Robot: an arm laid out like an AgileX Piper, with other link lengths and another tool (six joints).
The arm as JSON. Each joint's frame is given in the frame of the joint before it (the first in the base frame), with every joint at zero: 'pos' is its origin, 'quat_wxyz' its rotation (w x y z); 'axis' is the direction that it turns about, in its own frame. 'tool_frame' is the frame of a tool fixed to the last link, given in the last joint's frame.
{
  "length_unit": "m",
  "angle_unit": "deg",
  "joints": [
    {
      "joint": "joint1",
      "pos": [
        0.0,
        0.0,
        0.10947
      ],
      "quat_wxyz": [
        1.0,
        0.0,
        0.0,
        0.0
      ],
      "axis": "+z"
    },
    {
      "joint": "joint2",
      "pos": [
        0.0,
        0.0,
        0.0
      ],
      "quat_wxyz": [
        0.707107,
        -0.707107,
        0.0,
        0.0
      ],
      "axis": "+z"
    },
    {
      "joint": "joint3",
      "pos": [
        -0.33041,
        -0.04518,
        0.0
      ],
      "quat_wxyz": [
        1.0,
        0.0,
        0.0,
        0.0
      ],
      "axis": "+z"
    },
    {
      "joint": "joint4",
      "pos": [
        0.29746,
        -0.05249,
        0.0
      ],
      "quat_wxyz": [
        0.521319,
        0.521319,
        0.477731,
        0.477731
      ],
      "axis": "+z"
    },
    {
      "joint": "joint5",
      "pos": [
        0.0,
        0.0,
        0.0
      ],
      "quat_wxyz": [
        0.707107,
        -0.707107,
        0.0,
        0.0
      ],
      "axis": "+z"
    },
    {
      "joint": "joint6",
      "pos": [
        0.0,
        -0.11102,
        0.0
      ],
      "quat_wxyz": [
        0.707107,
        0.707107,
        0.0,
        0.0
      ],
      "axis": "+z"
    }
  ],
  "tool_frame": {
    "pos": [
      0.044,
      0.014,
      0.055
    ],
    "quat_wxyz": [
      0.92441,
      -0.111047,
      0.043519,
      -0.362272
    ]
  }
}
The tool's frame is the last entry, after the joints.
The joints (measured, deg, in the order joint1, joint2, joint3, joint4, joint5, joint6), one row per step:
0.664, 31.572, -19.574, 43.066, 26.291, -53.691
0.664, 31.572, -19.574, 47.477, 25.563, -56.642
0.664, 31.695, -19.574, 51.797, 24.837, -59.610
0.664, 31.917, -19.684, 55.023, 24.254, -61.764
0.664, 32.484, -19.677, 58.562, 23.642, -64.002
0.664, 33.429, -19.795, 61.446, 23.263, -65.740
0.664, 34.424, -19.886, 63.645, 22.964, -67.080
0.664, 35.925, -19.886, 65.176, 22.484, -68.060
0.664, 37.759, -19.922, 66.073, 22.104, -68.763
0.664, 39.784, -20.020, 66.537, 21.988, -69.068
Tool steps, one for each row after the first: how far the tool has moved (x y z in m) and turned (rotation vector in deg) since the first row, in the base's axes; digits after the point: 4 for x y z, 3 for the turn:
0.0025, 0.0038, 0.0047, 1.808, -1.408, 0.174
0.0053, 0.0070, 0.0092, 3.476, -2.700, 0.236
0.0078, 0.0091, 0.0130, 4.748, -3.645, 0.141
0.0109, 0.0112, 0.0153, 6.225, -4.160, -0.095
0.0144, 0.0130, 0.0165, 7.496, -4.115, -0.311
0.0176, 0.0142, 0.0165, 8.436, -3.815, -0.540
0.0216, 0.0144, 0.0136, 8.975, -2.883, -1.006
0.0260, 0.0142, 0.0089, 9.131, -1.506, -1.401
0.0299, 0.0143, 0.0034, 9.247, 0.261, -1.646

